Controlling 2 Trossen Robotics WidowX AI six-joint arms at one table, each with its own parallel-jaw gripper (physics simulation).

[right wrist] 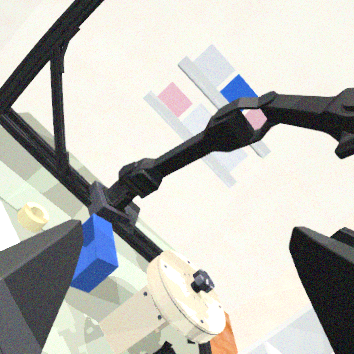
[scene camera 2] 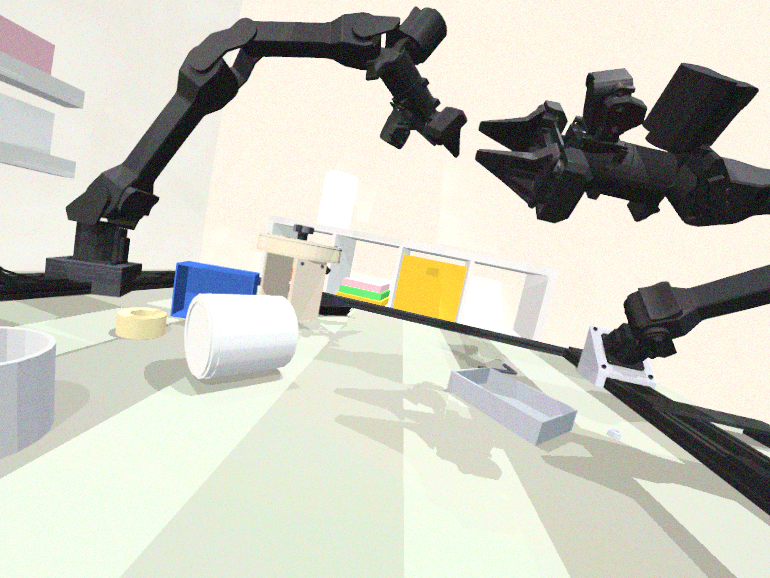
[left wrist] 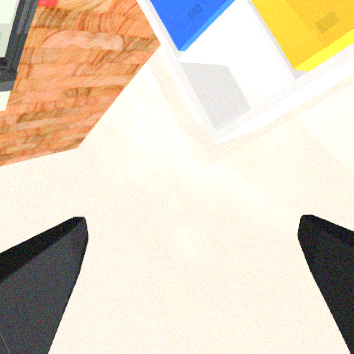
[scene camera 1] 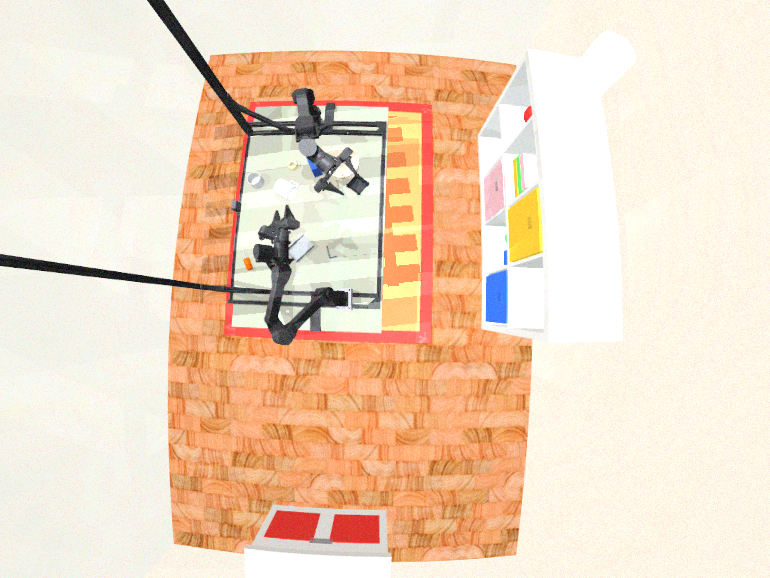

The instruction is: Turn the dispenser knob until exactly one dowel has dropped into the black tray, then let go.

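Pixels of known places: left gripper, between the fingertips: (scene camera 2: 446, 150) (left wrist: 193, 226) (scene camera 1: 351, 186); right gripper, between the fingertips: (right wrist: 188, 234) (scene camera 2: 477, 138) (scene camera 1: 281, 207); left arm's base, origin of its link: (right wrist: 112, 199) (scene camera 2: 99, 260); right arm's base, origin of its link: (scene camera 2: 621, 352) (scene camera 1: 343, 299).
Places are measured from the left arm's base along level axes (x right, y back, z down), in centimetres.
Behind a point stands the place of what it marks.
Note:
The dispenser, a pale tan drum on upright legs (scene camera 2: 299, 247) @(x 9.6, y -31.5, z -8.6 cm) (right wrist: 172, 300) @(x 9.2, y -35.7, z -9.4 cm), stands at the back left in scene camera 2. Its black knob (scene camera 2: 303, 232) @(x 3.5, y -32.6, z -11.4 cm) (right wrist: 202, 281) @(x 3.3, y -33.7, z -12.5 cm) is on top, with no finger touching it. In scene camera 1 the left arm partly covers the dispenser. A dark shape (scene camera 2: 335, 303) @(x -4.8, y -43.9, z 3.3 cm) lies by the dispenser's foot; I cannot tell if it is the black tray. No dowel can be made out. My left gripper (scene camera 1: 352, 191) @(x 8.5, y -57.0, z -33.7 cm) (scene camera 2: 427, 151) (left wrist: 193, 226) @(x 8.5, y -57.0, z -33.7 cm) is open and empty, high above the table. My right gripper (scene camera 1: 282, 210) @(x 34.5, y -45.1, z -25.2 cm) (scene camera 2: 478, 140) @(x 34.5, y -45.1, z -25.2 cm) (right wrist: 188, 234) @(x 34.5, y -45.1, z -25.2 cm) is open and empty, also raised.
A blue box (scene camera 2: 214, 289) @(x 9.6, y -19.2, z 0.6 cm) (right wrist: 97, 255) @(x 14.7, y -24.5, z -3.3 cm) stands beside the dispenser. A white cylinder (scene camera 2: 248, 335) @(x 34.9, y -24.7, z -0.5 cm) lies on its side near a tan ring (scene camera 2: 124, 326) @(x 23.5, y -11.6, z 3.3 cm). A grey cup (scene camera 2: 24, 391) @(x 43.0, y -12.9, z 1.1 cm) is at the left edge. A shallow grey box (scene camera 2: 497, 404) @(x 42.2, y -49.5, z 2.9 cm) sits at the right.

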